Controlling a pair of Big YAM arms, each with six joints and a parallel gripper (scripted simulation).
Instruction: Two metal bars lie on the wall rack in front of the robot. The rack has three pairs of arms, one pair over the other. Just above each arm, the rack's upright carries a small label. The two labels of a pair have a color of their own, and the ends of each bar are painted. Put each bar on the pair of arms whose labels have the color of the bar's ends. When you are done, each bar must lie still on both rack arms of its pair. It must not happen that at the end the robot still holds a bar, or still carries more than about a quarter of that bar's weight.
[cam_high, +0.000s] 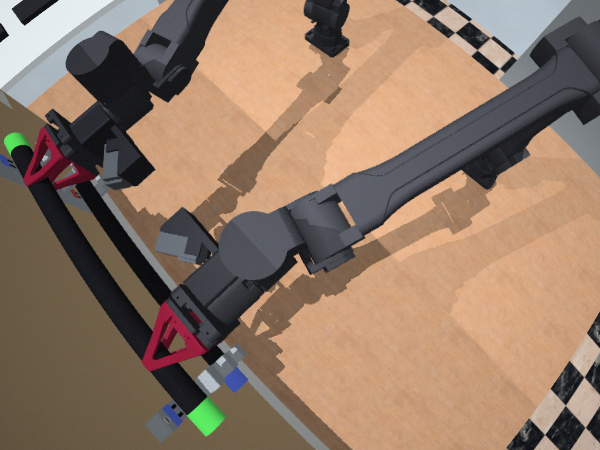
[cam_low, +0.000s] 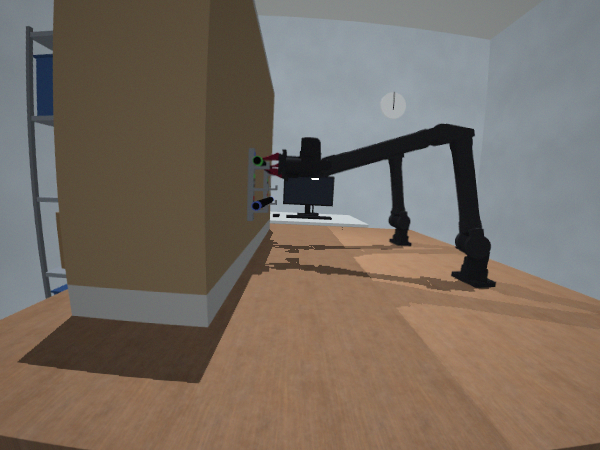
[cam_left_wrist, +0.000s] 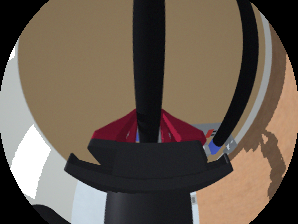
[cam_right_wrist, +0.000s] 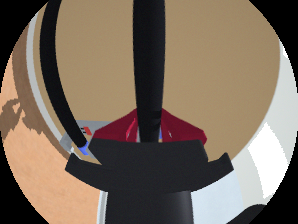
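The green-ended bar lies 150 mm to the right of my left hand. Also, from my left hand: brown wall (180 mm ahead, 130 mm to the right, 80 mm above); then blue-ended bar (150 mm to the right, 150 mm below).
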